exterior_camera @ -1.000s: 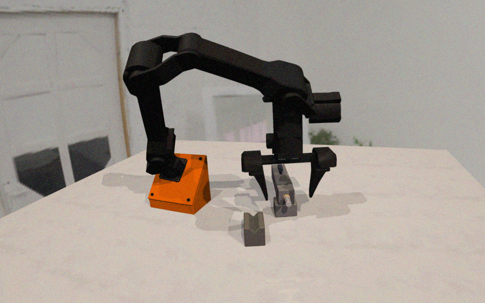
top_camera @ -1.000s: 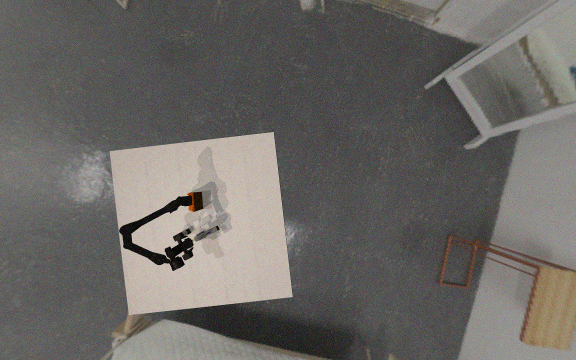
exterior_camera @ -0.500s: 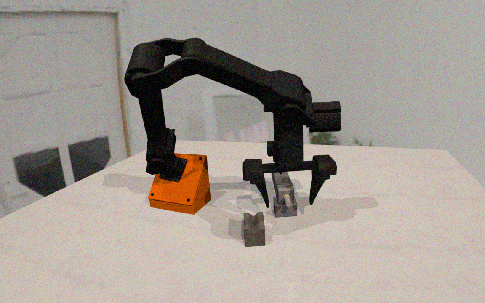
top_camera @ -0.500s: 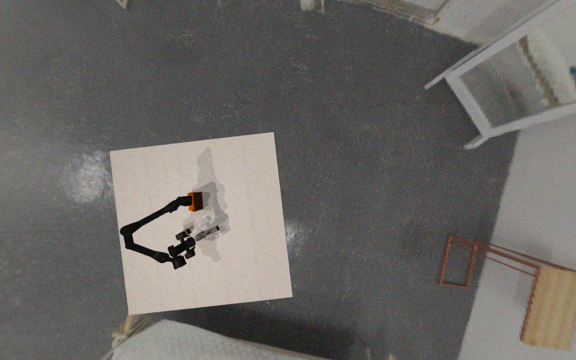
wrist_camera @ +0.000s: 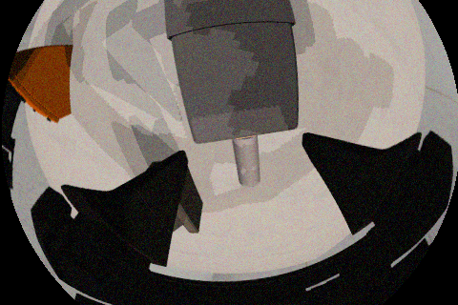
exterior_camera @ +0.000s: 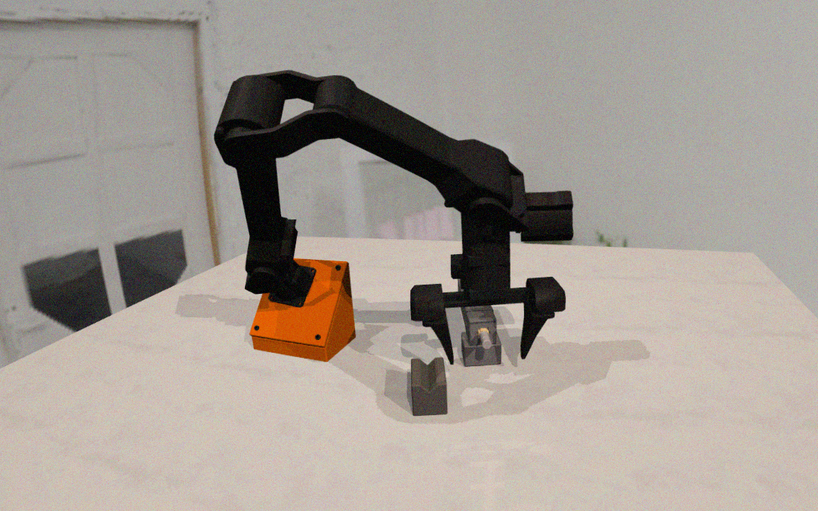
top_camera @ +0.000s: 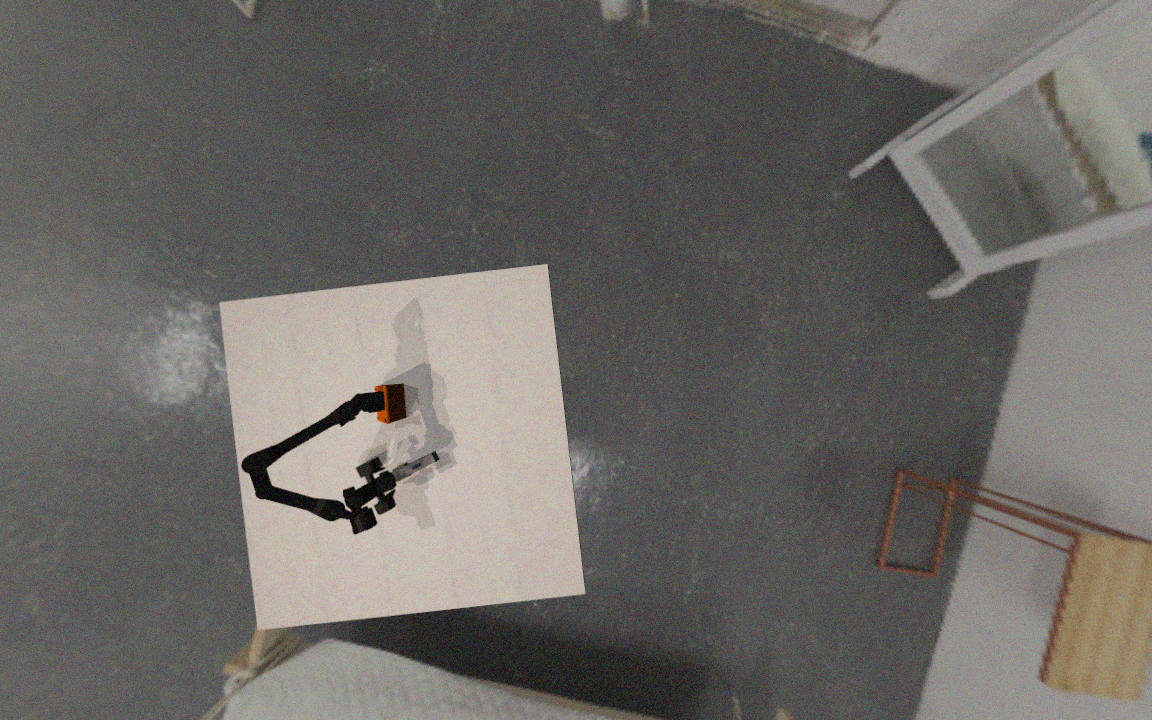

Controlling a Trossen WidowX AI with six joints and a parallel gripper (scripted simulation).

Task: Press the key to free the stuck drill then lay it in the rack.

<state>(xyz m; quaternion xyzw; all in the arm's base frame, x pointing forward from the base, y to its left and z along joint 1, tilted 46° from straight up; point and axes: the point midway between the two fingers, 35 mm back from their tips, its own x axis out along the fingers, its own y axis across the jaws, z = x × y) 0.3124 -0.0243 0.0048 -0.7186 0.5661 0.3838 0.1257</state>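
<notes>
My gripper tip is now 50 mm to the right of the drill, 30 mm below it and 30 mm past it. From my gripper tip the other things lie so: grey v-notched rack 80 mm to the right, 50 mm behind; dark key 130 mm to the left, 60 mm behind, 30 mm above; grey housing block 100 mm to the left, 50 mm behind, 20 mm above.
</notes>
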